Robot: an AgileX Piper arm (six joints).
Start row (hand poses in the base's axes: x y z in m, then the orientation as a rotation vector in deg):
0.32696 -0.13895 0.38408 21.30 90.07 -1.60
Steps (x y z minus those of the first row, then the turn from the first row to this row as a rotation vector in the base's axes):
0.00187 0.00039 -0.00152 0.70 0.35 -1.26
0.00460 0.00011 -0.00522 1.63 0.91 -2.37
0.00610 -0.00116 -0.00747 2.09 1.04 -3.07
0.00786 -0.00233 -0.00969 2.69 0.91 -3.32
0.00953 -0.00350 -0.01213 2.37 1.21 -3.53
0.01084 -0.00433 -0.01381 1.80 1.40 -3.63
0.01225 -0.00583 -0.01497 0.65 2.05 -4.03
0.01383 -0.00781 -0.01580 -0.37 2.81 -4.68
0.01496 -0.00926 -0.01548 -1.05 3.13 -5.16
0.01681 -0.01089 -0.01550 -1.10 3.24 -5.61
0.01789 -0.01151 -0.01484 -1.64 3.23 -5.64
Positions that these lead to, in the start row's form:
0.32883 -0.13856 0.38256 22.85 90.23 -2.09
0.33156 -0.13884 0.37886 24.48 90.62 -2.33
0.33306 -0.14011 0.37661 25.40 90.64 -2.53
0.33482 -0.14128 0.37439 26.06 90.49 -2.23
0.33649 -0.14245 0.37195 25.99 90.73 -2.70
0.33780 -0.14328 0.37027 25.63 90.87 -3.26
0.33921 -0.14478 0.36911 25.07 91.36 -4.61
0.34079 -0.14676 0.36828 24.80 91.91 -6.07
0.34192 -0.14821 0.36860 24.65 92.08 -7.04
0.34377 -0.14984 0.36858 24.97 92.09 -7.45
0.34485 -0.15046 0.36924 24.57 92.03 -7.90

